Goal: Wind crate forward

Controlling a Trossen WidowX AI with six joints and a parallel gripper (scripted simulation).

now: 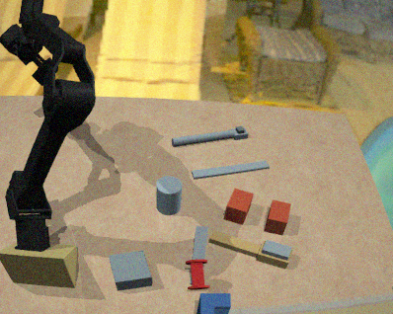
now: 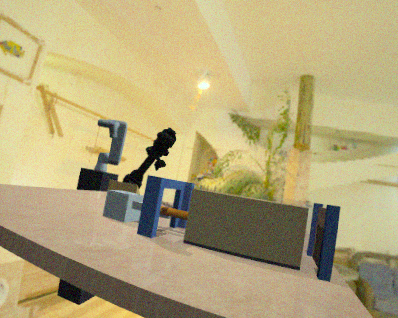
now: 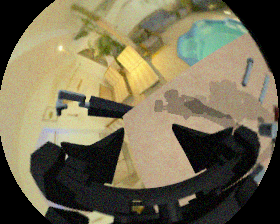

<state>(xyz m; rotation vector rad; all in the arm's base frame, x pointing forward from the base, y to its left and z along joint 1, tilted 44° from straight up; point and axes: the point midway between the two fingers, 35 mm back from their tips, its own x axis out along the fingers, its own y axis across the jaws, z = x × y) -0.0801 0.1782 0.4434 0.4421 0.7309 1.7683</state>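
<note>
Now: the winch handle 44 cm ahead of my gripper tip, 45 cm to the right of it and 20 cm below it. Also, from my gripper tip: grey cube (30 cm ahead, 47 cm to the right, 21 cm below); then flat grey strip (54 cm ahead, 15 cm to the right, 23 cm below); then red spool-shaped piece (43 cm ahead, 50 cm to the right, 18 cm below).
</note>
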